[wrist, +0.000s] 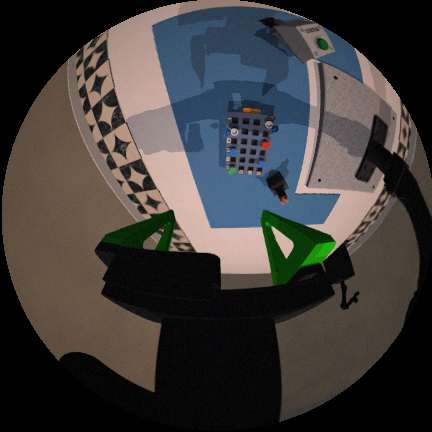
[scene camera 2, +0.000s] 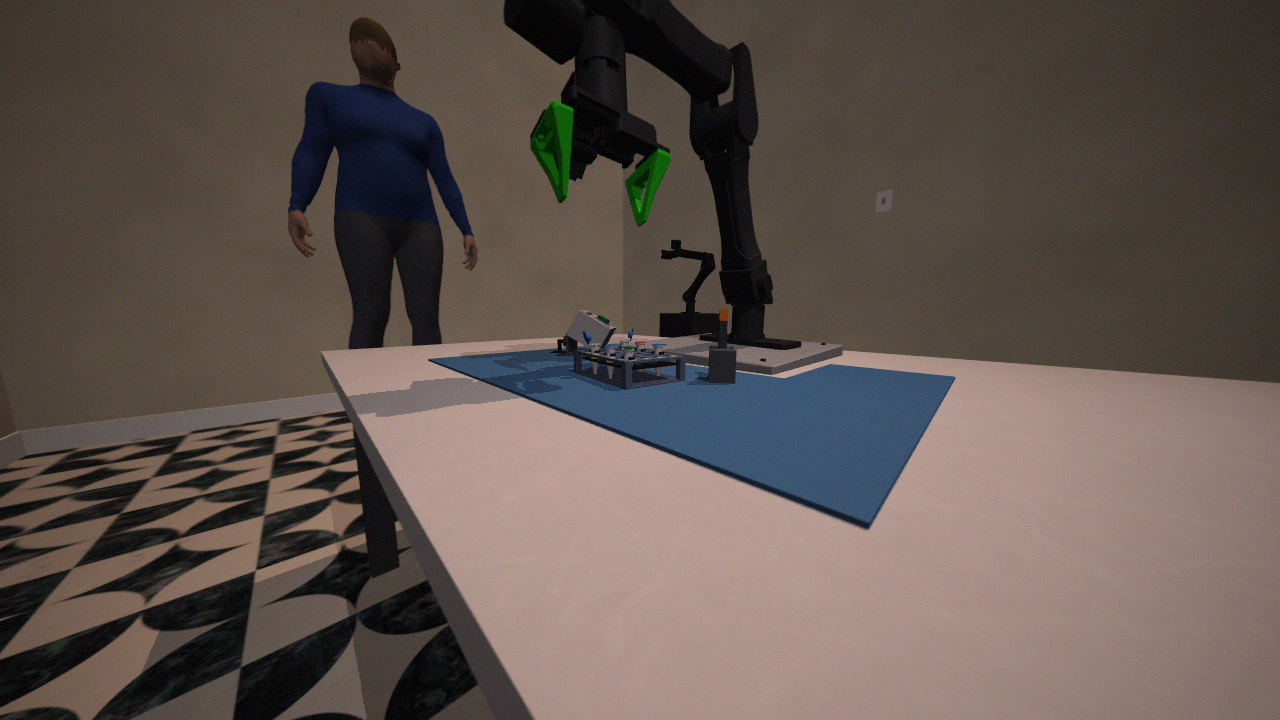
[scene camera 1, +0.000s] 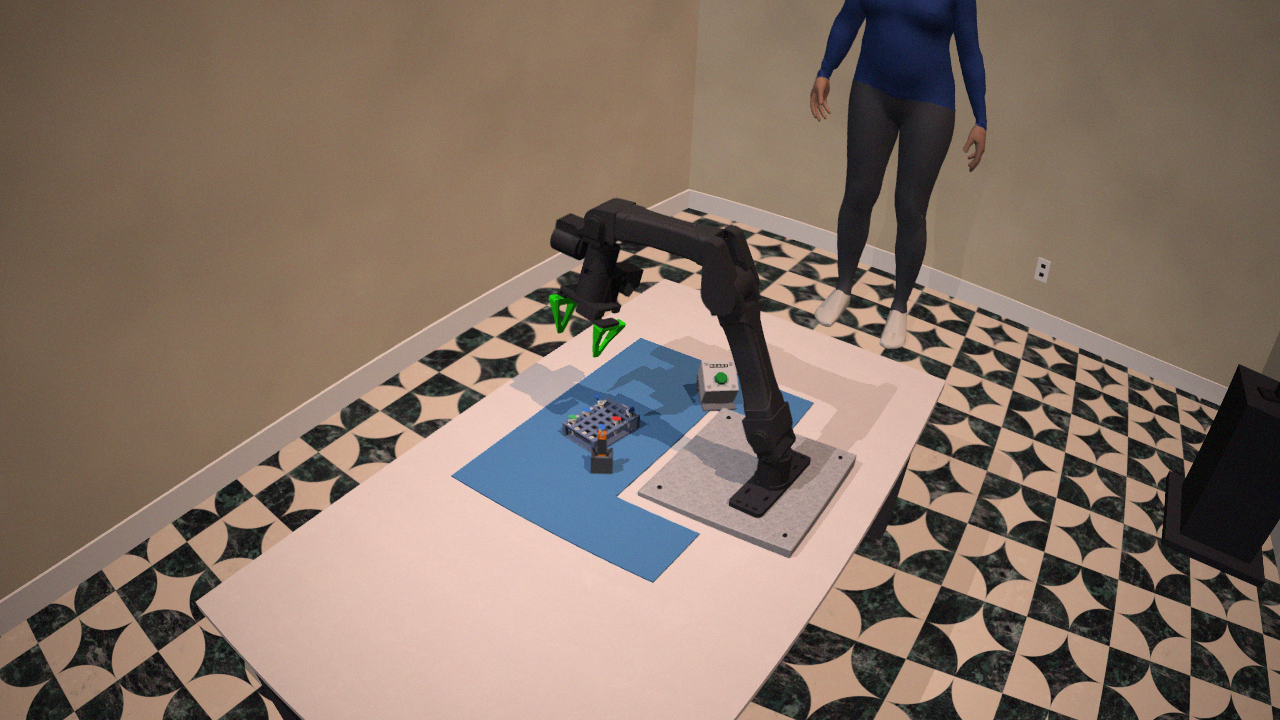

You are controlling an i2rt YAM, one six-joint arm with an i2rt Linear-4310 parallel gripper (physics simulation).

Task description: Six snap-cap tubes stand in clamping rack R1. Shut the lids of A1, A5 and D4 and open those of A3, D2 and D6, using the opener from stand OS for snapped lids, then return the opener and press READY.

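Frame: origin at the arm's base, x left, y back, z up, level; centimetres.
Seen in the pictures: gripper, between the fingertips: [wrist: 217,214] [scene camera 2: 605,213] [scene camera 1: 577,344]; arm's base, origin of its link: [wrist: 372,150] [scene camera 2: 746,342] [scene camera 1: 771,483].
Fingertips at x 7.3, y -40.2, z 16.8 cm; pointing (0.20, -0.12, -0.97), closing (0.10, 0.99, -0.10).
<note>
Offsets run from my fingertips to a thing's top centre. Level surfaces: height alone.
The clamping rack @(dz -12.9, dx -2.4, dy +4.4 cm) [scene camera 1: 588,437] [scene camera 2: 657,379] [wrist: 248,146] stands on the blue mat and holds several tubes. In the wrist view, a red lid @(dz -14.5, dx -2.7, dy +7.5 cm) [wrist: 266,145], a green lid @(dz -14.2, dx +2.5, dy +1.2 cm) [wrist: 231,170] and two blue lids [wrist: 233,152] [wrist: 262,164] lie over their tubes. Two white tube mouths [wrist: 234,132] [wrist: 269,124] show near the orange-marked end, with blue lids standing beside them. Slot letters and how firmly lids are snapped are too small to tell. The orange-tipped opener @(dz -10.2, dx +7.2, dy +12.0 cm) [scene camera 1: 602,436] [scene camera 2: 723,315] [wrist: 284,199] stands upright in its dark stand [scene camera 1: 601,462] [scene camera 2: 722,367] [wrist: 276,182]. My gripper [scene camera 1: 578,342] [scene camera 2: 601,212] [wrist: 217,214] is open and empty, high above the table.
The READY box @(dz -10.3, dx -26.5, dy +15.3 cm) [scene camera 1: 717,394] [scene camera 2: 584,328] with a green button @(dz -11.2, dx -24.9, dy +16.8 cm) [scene camera 1: 720,378] [scene camera 2: 603,319] [wrist: 322,44] stands beyond the rack, near the grey base plate [scene camera 1: 662,495] [wrist: 345,100]. The blue mat @(dz -18.7 cm) [scene camera 1: 537,483] [scene camera 2: 778,429] [wrist: 210,200] lies on the table. A person stands behind it.
</note>
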